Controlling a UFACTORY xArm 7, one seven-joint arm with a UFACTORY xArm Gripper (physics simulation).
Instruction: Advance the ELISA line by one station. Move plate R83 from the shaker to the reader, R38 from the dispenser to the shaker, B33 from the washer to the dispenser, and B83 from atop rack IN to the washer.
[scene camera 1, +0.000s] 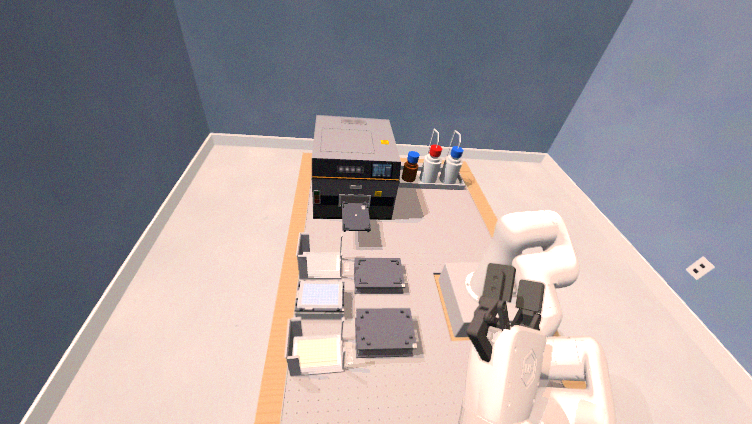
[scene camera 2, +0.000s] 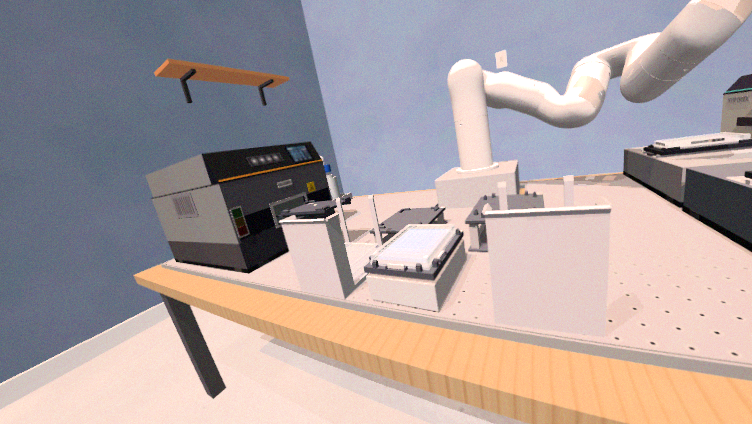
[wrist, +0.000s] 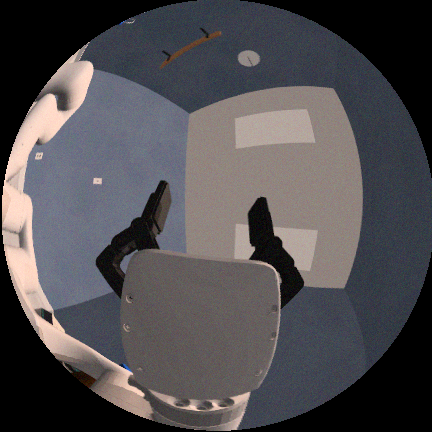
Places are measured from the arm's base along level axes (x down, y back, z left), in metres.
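Where they show: gripper, fingertip midpoint: (scene camera 1: 518, 273) (wrist: 212, 196); arm's base, origin of the base link: (scene camera 2: 477, 169).
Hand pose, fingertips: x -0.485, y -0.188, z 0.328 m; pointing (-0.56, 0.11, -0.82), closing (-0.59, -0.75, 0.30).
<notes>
Things, the pixels of their top centre, and the offset from my fingertips. "*": a spot on its surface instead.
- pale blue plate, middle of its top: (scene camera 2: 415, 238) (scene camera 1: 320, 292) dx +0.503, dy -0.316, dz -0.234 m
- yellowish plate, middle of its top: (scene camera 1: 317, 350) dx +0.537, dy -0.288, dz -0.080 m
- boxy dark instrument, middle of its top: (scene camera 2: 231, 157) (scene camera 1: 355, 137) dx +0.302, dy -0.320, dz -0.831 m
- dark box, surface spot: (scene camera 2: 721, 202) * dx +0.528, dy -0.047, dz +0.113 m
My gripper (scene camera 1: 515, 276) (wrist: 212, 196) is open and empty, raised at the right in scene camera 1 and pointing away from the plates. A pale blue plate (scene camera 1: 320, 293) (scene camera 2: 418, 244) lies in a dark nest on a low white block. A yellowish plate (scene camera 1: 317, 352) and a white plate (scene camera 1: 322, 264) lie in the holders on either side. A boxy dark instrument (scene camera 1: 355, 168) (scene camera 2: 273, 194) has its tray (scene camera 1: 355, 217) out, with no plate on it. A white plate (scene camera 2: 695, 140) lies on a device at the right in scene camera 2. No plate labels are readable.
Two dark raised platforms (scene camera 1: 379, 272) (scene camera 1: 384, 328) stand bare beside the holders. The holders have upright walls (scene camera 1: 303, 258) (scene camera 1: 293, 344). Bottles (scene camera 1: 431, 167) stand in a tray at the back. A dark box (scene camera 2: 721, 202) and another instrument (scene camera 2: 737, 113) are at the right.
</notes>
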